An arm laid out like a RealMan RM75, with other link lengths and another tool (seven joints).
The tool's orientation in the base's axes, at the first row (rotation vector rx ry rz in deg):
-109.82, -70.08, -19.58
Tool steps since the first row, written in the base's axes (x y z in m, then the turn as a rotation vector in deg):
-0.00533, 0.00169, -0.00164, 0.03, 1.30, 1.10
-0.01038, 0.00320, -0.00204, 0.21, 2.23, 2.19
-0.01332, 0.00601, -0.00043, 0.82, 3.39, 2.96
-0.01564, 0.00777, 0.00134, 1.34, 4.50, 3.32
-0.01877, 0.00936, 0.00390, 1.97, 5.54, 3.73
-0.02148, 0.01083, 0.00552, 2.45, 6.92, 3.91
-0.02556, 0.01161, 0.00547, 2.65, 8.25, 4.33
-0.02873, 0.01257, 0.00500, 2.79, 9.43, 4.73
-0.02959, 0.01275, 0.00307, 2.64, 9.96, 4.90
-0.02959, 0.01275, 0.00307, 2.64, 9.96, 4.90
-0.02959, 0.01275, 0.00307, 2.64, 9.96, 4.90
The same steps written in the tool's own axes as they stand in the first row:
-0.00255, -0.00405, 0.00332, 1.49, -0.77, 0.28
-0.00433, -0.00844, 0.00567, 2.82, -1.33, 0.26
-0.00304, -0.01227, 0.00734, 4.32, -1.41, 0.54
-0.00201, -0.01545, 0.00799, 5.49, -1.36, 1.05
-0.00100, -0.01968, 0.00818, 6.70, -1.23, 1.45
-0.00044, -0.02306, 0.00878, 7.91, -1.18, 2.29
-0.00198, -0.02665, 0.01018, 9.09, -1.48, 2.99
-0.00322, -0.02930, 0.01180, 10.15, -1.78, 3.60
-0.00470, -0.02912, 0.01332, 10.51, -2.10, 3.92
-0.00470, -0.02912, 0.01332, 10.51, -2.10, 3.92
-0.00470, -0.02912, 0.01332, 10.51, -2.10, 3.92

